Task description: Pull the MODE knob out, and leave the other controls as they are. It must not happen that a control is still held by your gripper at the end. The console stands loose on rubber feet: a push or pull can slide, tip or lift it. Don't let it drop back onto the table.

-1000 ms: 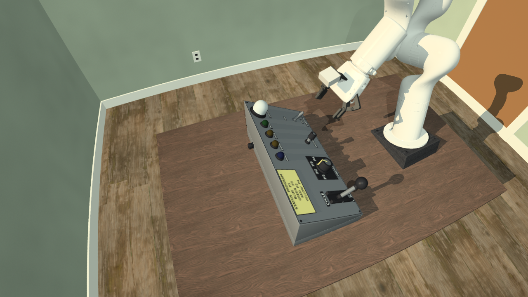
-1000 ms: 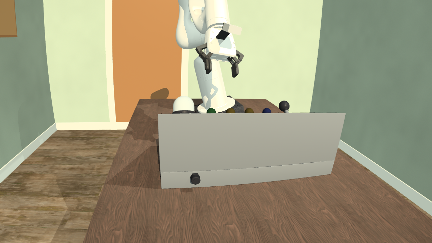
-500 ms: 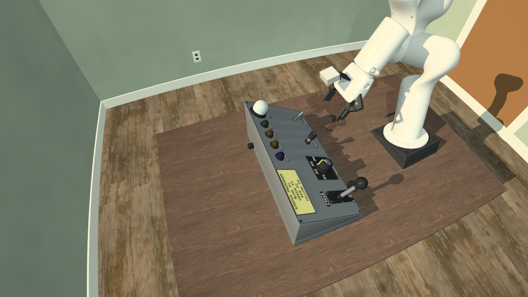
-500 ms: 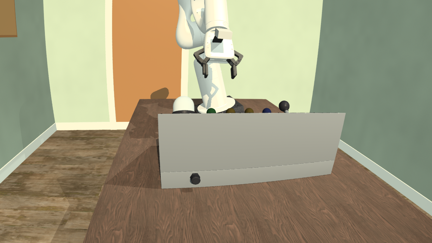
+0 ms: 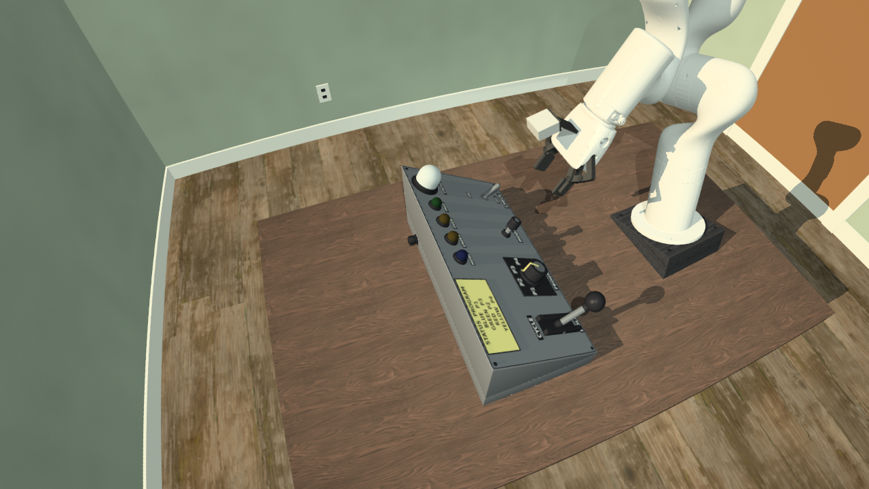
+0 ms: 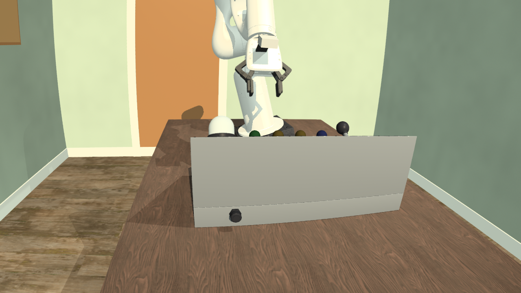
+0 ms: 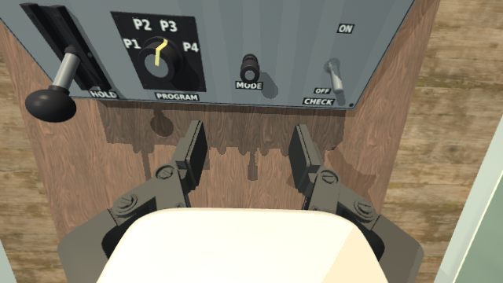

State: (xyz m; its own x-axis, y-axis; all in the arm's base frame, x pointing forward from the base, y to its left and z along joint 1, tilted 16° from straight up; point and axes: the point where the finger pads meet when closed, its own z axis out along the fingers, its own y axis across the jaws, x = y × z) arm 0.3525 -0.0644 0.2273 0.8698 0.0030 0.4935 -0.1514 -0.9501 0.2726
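The mode knob lies 7 cm ahead of my hand, 1 cm to the right of it and 13 cm below it. The rest, counted from my hand: cycle lever: 8 cm ahead, 23 cm to the left, 12 cm below; then program dial: 10 cm ahead, 10 cm to the left, 13 cm below; then check toggle: 5 cm ahead, 13 cm to the right, 13 cm below.
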